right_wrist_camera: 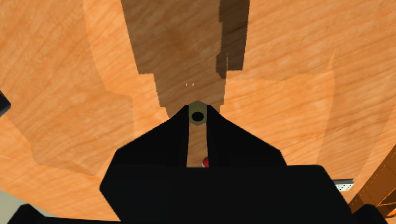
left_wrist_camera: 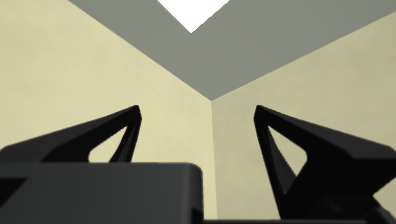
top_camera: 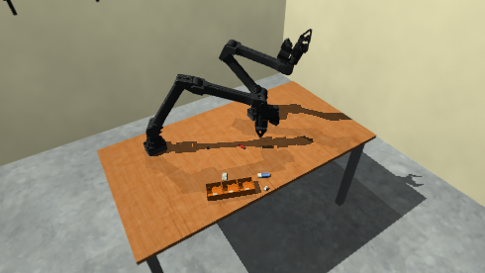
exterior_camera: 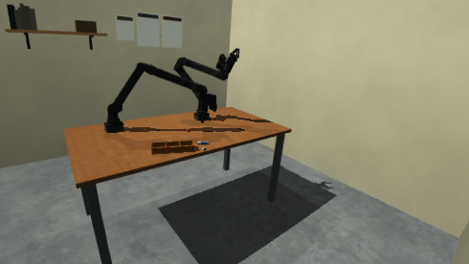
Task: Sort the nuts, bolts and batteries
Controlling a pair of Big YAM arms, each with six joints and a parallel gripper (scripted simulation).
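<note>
My right gripper is now 1 cm above the brass nut. Also, from my right hand: blue battery: 24 cm ahead, 13 cm to the right, 6 cm below; then dark nut: 31 cm to the right, 12 cm behind, 6 cm below; then red battery: 12 cm to the right, 6 cm below, 3 cm behind.
</note>
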